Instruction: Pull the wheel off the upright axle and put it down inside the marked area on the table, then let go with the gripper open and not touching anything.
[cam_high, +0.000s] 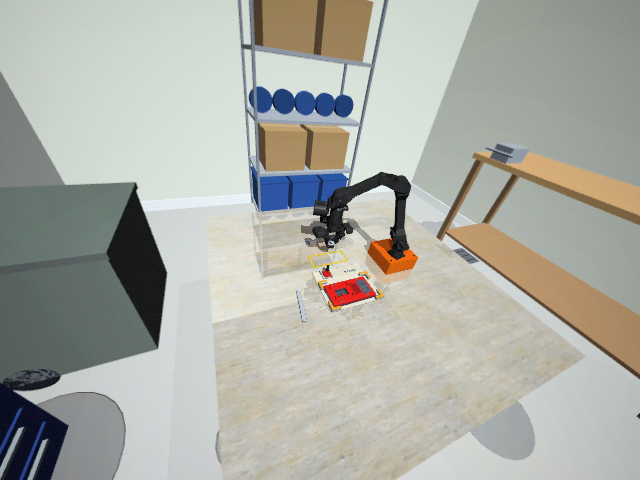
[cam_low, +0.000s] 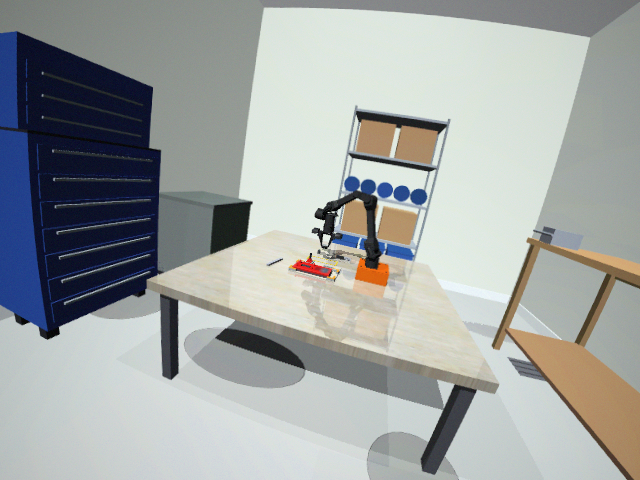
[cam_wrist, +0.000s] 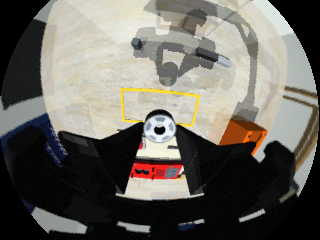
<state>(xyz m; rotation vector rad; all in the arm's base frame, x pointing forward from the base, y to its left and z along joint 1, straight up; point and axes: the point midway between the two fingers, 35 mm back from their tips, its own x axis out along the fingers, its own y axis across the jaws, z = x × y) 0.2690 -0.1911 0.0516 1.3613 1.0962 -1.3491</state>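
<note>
Now: the upright axle 70 mm ahead of my gripper tip, 90 mm to the left of it and 60 mm below it. Also, from my gripper tip: small grey part 30 mm ahead, 140 mm to the right, 80 mm below; then thin grey bar 260 mm ahead, 190 mm to the left, 90 mm below; then wheel right at my gripper tip.
</note>
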